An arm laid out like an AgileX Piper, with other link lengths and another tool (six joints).
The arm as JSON. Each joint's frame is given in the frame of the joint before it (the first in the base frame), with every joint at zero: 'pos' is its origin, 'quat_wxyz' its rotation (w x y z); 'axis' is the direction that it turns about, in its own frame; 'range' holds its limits. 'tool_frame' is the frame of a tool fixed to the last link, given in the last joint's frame.
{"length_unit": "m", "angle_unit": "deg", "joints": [
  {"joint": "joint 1", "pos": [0.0, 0.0, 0.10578], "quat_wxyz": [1.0, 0.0, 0.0, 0.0], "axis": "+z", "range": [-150.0, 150.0]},
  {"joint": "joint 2", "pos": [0.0, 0.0, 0.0], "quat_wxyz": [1.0, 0.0, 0.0, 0.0], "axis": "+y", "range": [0.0, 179.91]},
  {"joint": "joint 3", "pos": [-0.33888, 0.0, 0.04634], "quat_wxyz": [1.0, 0.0, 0.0, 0.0], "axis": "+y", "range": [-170.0, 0.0]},
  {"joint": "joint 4", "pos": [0.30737, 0.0, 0.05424], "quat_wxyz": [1.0, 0.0, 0.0, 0.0], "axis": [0.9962, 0.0, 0.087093], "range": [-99.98, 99.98]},
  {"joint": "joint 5", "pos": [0.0, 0.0, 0.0], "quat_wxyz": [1.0, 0.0, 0.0, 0.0], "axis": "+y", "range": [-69.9, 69.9]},
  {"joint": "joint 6", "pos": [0.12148, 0.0, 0.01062], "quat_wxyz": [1.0, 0.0, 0.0, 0.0], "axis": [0.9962, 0.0, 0.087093], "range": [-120.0, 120.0]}
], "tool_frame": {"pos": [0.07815, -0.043, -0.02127], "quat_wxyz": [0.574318, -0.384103, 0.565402, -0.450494]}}
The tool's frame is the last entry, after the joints.
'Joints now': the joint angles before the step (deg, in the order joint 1, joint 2, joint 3, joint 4, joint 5, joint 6). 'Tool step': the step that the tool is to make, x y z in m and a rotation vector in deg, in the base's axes. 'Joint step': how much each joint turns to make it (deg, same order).
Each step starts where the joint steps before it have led.
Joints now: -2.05, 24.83, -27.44, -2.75, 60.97, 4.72
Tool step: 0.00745, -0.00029, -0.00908, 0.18, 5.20, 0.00
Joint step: -0.01, 5.45, -0.24, 0.00, -0.01, -0.01
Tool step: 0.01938, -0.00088, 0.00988, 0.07, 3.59, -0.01
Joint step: 0.02, 7.35, -3.94, -0.07, 0.19, 0.02
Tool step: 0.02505, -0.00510, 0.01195, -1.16, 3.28, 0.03
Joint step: -0.02, 7.77, -4.82, -1.27, 0.28, -0.01
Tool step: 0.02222, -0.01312, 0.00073, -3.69, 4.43, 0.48
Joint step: 0.01, 7.38, -3.00, -3.85, -0.08, -0.05
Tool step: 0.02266, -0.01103, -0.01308, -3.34, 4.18, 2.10
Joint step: -0.01, 6.99, -0.85, -3.26, -2.27, -1.17
